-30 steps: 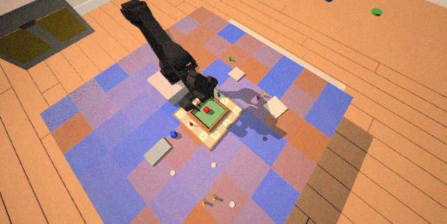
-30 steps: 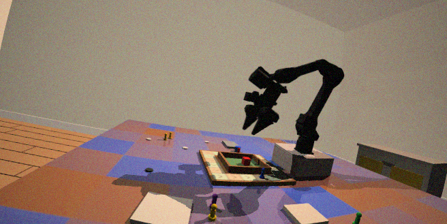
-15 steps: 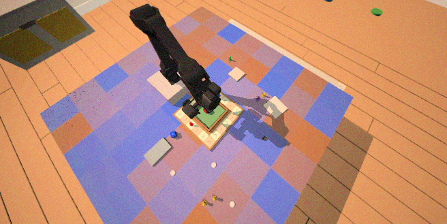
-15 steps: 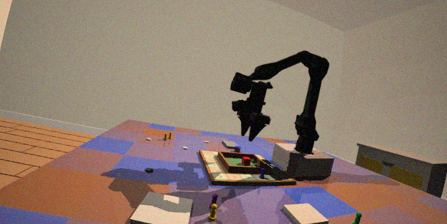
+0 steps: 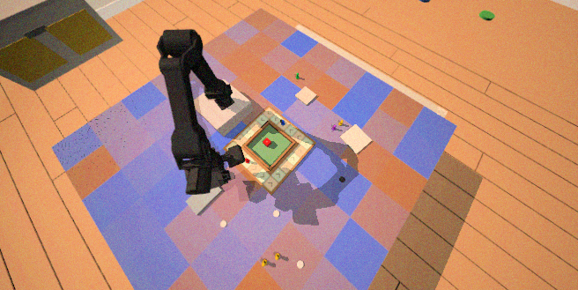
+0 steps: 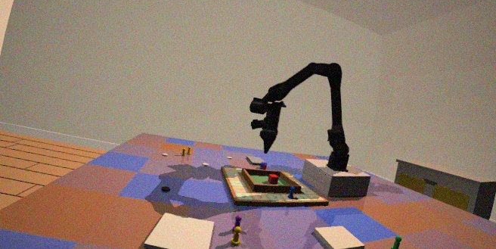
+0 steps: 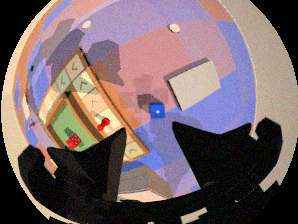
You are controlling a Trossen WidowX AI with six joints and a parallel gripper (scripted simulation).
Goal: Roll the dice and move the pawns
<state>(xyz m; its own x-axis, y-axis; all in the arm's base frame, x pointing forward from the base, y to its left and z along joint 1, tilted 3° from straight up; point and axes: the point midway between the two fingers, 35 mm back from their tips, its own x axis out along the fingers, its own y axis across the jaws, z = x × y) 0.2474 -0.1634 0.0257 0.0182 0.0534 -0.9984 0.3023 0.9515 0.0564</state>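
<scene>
The red pawn is 80 mm to the left of my gripper tip, 50 mm below it and 10 mm ahead of it. Also, from my gripper tip: black disc: 330 mm to the left, 320 mm ahead, 80 mm below; blue pawn: 310 mm to the left, 50 mm below, 20 mm behind; purple pawn: 470 mm to the left, 140 mm ahead, 60 mm below.
</scene>
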